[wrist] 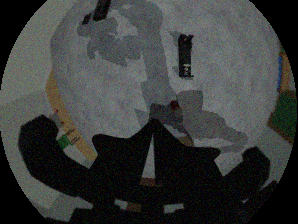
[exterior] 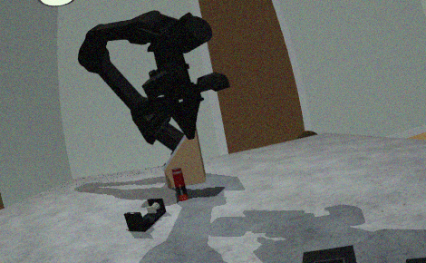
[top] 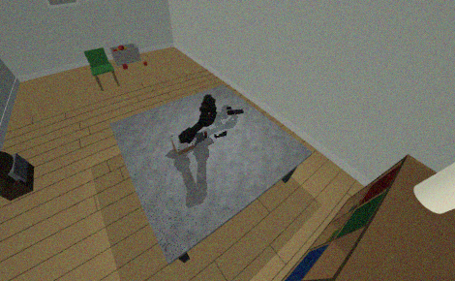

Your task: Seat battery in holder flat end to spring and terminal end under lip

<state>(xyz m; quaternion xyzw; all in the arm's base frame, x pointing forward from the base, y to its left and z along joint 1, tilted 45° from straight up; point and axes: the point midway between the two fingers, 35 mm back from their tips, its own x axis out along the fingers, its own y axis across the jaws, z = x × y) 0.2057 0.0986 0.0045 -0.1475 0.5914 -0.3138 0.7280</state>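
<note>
My gripper tip is now 2 cm past the battery, 4 cm to the left of it and 9 cm above it.
</note>
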